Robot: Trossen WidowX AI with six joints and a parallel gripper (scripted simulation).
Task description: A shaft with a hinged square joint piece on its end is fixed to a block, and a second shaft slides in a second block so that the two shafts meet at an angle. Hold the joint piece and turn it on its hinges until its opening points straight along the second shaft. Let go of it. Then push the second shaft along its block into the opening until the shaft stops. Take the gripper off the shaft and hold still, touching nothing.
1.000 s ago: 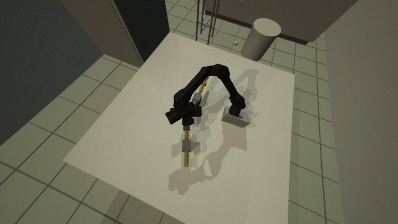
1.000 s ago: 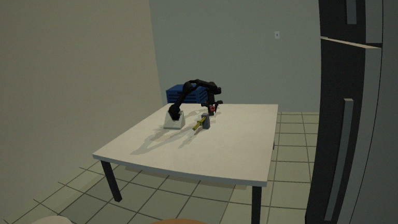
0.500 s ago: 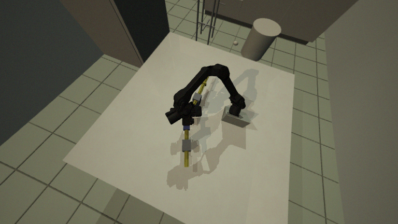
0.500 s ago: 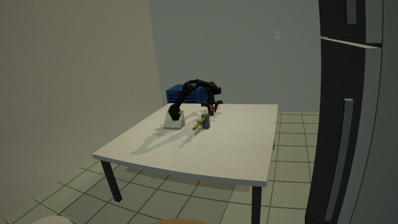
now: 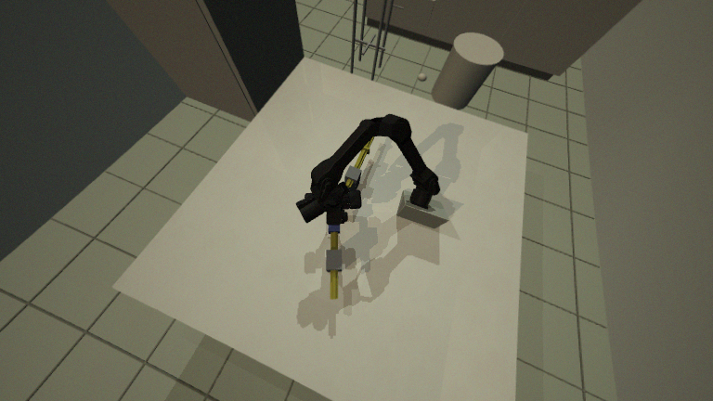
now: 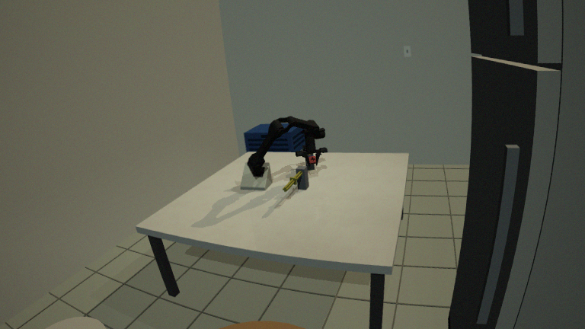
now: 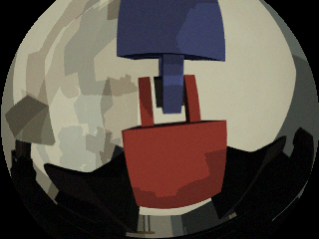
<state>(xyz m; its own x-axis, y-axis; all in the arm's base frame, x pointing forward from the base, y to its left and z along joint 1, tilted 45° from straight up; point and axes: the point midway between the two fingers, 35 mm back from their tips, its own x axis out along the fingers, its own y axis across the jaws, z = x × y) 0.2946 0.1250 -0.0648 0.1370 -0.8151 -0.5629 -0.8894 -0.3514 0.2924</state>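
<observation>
My gripper tip is 30 mm below the red square joint piece, 20 mm to the right of it and 10 mm past it.
</observation>
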